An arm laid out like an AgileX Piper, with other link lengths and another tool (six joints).
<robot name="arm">
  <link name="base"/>
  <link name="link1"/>
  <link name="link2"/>
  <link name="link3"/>
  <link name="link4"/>
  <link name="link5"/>
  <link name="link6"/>
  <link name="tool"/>
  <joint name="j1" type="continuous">
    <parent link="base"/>
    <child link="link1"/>
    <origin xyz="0 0 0.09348" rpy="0 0 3.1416"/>
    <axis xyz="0 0 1"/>
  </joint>
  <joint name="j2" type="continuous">
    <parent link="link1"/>
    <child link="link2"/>
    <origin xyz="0 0 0" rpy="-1.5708 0 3.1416"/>
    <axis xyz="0 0 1"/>
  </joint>
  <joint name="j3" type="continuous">
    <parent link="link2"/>
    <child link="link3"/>
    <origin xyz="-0.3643 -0.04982 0"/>
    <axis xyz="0 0 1"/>
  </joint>
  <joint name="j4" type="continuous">
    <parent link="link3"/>
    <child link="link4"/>
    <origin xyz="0.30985 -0.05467 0" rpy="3.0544 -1.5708 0"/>
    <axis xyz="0 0 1"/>
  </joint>
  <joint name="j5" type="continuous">
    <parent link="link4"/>
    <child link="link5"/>
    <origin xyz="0 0 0" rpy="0 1.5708 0"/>
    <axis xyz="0 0 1"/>
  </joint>
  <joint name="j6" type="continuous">
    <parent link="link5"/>
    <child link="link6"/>
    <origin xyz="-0.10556 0 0" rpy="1.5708 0 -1.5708"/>
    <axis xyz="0 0 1"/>
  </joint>
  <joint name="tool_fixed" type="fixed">
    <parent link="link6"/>
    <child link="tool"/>
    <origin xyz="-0.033 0.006 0.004" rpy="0 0.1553 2.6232"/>
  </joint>
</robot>
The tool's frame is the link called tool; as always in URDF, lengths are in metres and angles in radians. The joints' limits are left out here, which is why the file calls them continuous.
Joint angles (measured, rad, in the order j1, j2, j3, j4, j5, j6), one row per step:
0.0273, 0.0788, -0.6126, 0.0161, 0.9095, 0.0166
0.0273, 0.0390, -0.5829, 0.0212, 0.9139, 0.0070
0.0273, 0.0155, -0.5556, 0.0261, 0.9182, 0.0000
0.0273, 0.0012, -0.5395, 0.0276, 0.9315, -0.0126
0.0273, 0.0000, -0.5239, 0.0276, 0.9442, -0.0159
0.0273, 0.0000, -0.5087, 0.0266, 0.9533, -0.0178
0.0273, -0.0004, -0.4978, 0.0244, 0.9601, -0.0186
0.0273, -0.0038, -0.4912, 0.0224, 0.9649, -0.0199
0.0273, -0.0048, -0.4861, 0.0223, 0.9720, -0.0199
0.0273, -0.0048, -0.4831, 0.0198, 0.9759, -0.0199
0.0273, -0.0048, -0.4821, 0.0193, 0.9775, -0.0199
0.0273, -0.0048, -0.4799, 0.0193, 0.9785, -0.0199
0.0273, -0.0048, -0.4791, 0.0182, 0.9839, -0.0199
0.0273, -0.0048, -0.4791, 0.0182, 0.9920, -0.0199
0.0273, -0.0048, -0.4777, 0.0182, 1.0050, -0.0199
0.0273, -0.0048, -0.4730, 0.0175, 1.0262, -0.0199
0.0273, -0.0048, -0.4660, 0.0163, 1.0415, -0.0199
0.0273, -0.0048, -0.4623, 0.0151, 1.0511, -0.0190
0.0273, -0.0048, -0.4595, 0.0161, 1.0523, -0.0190
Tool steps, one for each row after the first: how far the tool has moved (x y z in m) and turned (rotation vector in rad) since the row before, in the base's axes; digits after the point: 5 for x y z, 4 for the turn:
-0.00497, 0.00053, -0.01132, -0.0050, -0.0060, 0.0058
-0.00066, 0.00055, -0.01036, -0.0030, 0.0079, 0.0049
-0.00045, 0.00054, -0.00741, -0.0114, 0.0145, 0.0049
0.00278, 0.00022, -0.00700, -0.0041, 0.0269, 0.0013
0.00290, 0.00009, -0.00648, -0.0034, 0.0242, 0.0003
0.00192, -0.00006, -0.00471, -0.0031, 0.0172, -0.0008
0.00039, -0.00008, -0.00296, -0.0032, 0.0079, -0.0005
0.00063, 0.00002, -0.00265, -0.0005, 0.0112, 0.0001
0.00051, -0.00016, -0.00154, -0.0023, 0.0068, -0.0013
0.00016, -0.00003, -0.00055, -0.0005, 0.0026, -0.0002
0.00038, 0.00001, -0.00091, -0.0001, 0.0032, 0.0000
0.00008, -0.00007, -0.00091, -0.0011, 0.0062, -0.0005
-0.00012, 0.00001, -0.00092, -0.0003, 0.0081, 0.0001
0.00004, 0.00002, -0.00198, -0.0005, 0.0144, 0.0002
0.00044, -0.00001, -0.00410, -0.0015, 0.0259, -0.0001
0.00088, -0.00005, -0.00427, -0.0018, 0.0223, -0.0004
0.00041, -0.00010, -0.00243, -0.0007, 0.0133, -0.0009
0.00043, 0.00009, -0.00115, 0.0007, 0.0040, 0.0005

